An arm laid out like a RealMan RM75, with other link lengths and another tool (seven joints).
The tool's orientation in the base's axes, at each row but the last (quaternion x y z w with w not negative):
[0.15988, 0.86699, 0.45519, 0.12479]
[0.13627, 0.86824, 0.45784, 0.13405]
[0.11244, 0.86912, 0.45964, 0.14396]
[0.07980, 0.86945, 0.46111, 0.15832]
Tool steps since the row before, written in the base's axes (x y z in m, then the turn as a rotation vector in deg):
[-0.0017, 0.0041, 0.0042, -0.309, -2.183, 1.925]
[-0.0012, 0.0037, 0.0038, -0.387, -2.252, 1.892]
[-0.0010, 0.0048, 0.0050, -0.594, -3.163, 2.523]
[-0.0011, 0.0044, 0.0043, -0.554, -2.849, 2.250]
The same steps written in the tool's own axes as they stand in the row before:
[0.0029, 0.0054, 0.0001, -0.706, 0.379, -2.815]
[0.0020, 0.0050, 0.0003, -0.655, 0.305, -2.877]
[0.0018, 0.0067, 0.0006, -0.853, 0.313, -3.987]
[0.0014, 0.0060, 0.0008, -0.746, 0.264, -3.586]

